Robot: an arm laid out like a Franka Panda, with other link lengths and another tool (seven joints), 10 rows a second.
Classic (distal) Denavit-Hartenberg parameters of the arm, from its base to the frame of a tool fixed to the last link. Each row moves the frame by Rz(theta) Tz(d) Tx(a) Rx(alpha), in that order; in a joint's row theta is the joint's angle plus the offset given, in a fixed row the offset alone. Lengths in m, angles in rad.
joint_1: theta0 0  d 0.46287  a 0  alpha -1.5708
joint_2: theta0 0  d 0  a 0  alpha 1.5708
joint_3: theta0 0  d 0.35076  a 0.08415  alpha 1.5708
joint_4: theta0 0  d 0  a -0.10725  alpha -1.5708
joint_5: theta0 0  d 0.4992  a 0  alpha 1.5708
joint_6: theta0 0  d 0  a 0.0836  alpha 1.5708
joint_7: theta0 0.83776  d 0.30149  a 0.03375  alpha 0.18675
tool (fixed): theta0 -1.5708  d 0.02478  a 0  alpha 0
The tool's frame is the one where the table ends.
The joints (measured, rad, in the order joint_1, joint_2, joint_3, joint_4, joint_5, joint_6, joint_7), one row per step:
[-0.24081 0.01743 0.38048 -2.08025 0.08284 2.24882 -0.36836]
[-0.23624 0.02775 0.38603 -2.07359 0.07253 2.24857 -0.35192]
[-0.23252 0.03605 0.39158 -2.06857 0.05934 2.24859 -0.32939]
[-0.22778 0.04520 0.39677 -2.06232 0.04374 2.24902 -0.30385]
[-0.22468 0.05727 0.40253 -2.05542 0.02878 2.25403 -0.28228]
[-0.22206 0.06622 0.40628 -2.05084 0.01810 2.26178 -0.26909]
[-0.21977 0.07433 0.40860 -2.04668 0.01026 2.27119 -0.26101]
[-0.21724 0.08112 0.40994 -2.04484 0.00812 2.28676 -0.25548]
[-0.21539 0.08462 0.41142 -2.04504 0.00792 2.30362 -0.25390]
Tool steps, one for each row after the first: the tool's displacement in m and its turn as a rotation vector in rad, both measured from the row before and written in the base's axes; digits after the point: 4 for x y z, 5 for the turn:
[0.0008 0.0057 -0.0029 -0.00302 0.00381 -0.00094]
[0.0005 0.0042 -0.0025 -0.00528 0.00315 -0.00637]
[0.0011 0.0043 -0.0022 -0.00643 0.00196 -0.00751]
[0.0025 0.0042 -0.0030 -0.00479 -0.00085 -0.00523]
[0.0029 0.0033 -0.0019 -0.00285 -0.00434 -0.00165]
[0.0034 0.0028 -0.0014 -0.00105 -0.00628 0.00018]
[0.0042 0.0034 -0.0010 0.00383 -0.01050 -0.00114]
[0.0040 0.0033 0.0003 0.00409 -0.01288 0.00121]

